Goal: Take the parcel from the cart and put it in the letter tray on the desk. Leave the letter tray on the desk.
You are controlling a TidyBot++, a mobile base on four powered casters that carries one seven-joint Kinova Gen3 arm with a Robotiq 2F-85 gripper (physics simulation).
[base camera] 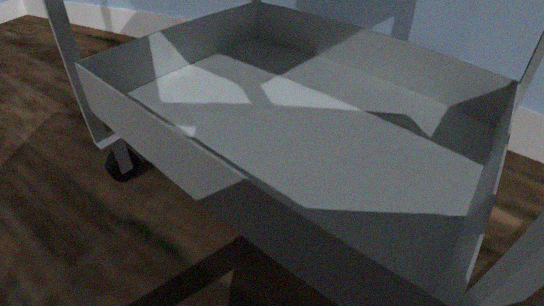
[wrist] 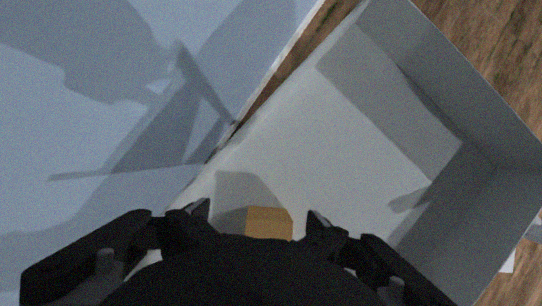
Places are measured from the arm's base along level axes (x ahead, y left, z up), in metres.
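Where they show: gripper, fingertip midpoint: [wrist: 258, 215].
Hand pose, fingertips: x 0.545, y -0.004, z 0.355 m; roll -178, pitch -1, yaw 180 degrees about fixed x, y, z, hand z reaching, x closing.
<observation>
Each offset is from my fingertips to the top centre of the thing. "spot": to the spot under its first point. Level surfaces: height alone.
The parcel {dx -0.016, dy +0.082, dz -0.037 m} [wrist: 269, 223] is an orange-brown box. In the wrist view it lies on the floor of the cart's upper tray, at the bottom middle, and its lower part is hidden behind the gripper's body. The cart [base camera: 165, 145] [wrist: 310, 130] is grey with raised walls. My gripper [wrist: 258, 215] is open and empty. Its fingertips show left and right of the parcel in the picture, and the gripper is above it; the exact height is hard to tell. The letter tray and the desk do not show in either view.
The base camera view shows the cart's lower tray, a corner post [base camera: 67, 65] and a black caster {spot: dx -0.130, dy +0.251, dz -0.711 m} [base camera: 121, 162]. A blue wall [base camera: 470, 45] [wrist: 75, 115] stands close behind the cart. The raised tray walls [wrist: 450, 65] border the parcel's area. Wood floor {dz -0.752 m} [wrist: 500, 45] shows beyond.
</observation>
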